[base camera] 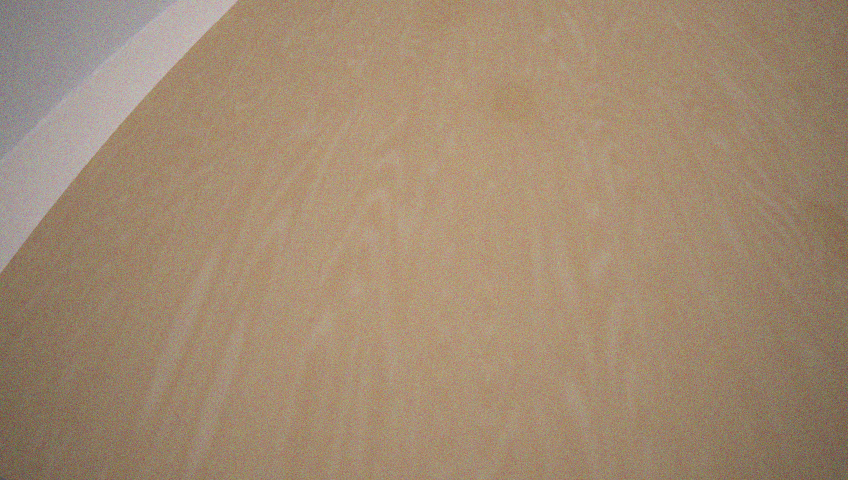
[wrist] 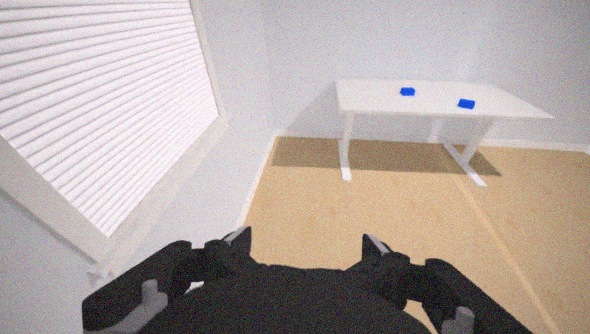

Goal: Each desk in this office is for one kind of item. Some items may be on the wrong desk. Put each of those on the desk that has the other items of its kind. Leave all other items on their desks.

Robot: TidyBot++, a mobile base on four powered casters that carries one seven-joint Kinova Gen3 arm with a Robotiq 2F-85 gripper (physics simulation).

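Frame: origin at the arm's base, x ahead, y right, z down, level; centimetres.
Where they show: gripper, between the fingertips: (wrist: pixel 305 242).
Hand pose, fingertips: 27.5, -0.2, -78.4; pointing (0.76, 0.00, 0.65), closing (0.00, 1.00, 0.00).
Observation:
Each offset is from my fingertips to the top centre of the thing, as dx, dy, dz. "pt": to the spot under its first point. Level surfaces: height alone.
A white desk {dz +46.1} (wrist: pixel 380 102) stands against the far wall, right of the middle in the wrist view. Two small blue blocks lie apart on its top: one blue block {+164.7, +77.1, +41.6} (wrist: pixel 407 91) near the middle, and another blue block {+141.9, +112.7, +41.6} (wrist: pixel 466 104) farther right and nearer the front edge. My gripper (wrist: pixel 305 242) is open, with nothing between its fingers, and is well short of the desk. The desk and blocks do not show in the base camera view.
A window with white blinds {pt +43.0, -53.7, +3.6} (wrist: pixel 125 95) and a pale sill is in the left wall. A white baseboard (base camera: pixel 113 130) (wrist: pixel 254 187) runs along that wall's foot. Wooden floor {dz +118.1} (base camera: pixel 452 267) (wrist: pixel 400 210) stretches toward the desk, whose two legs stand on T-shaped feet.

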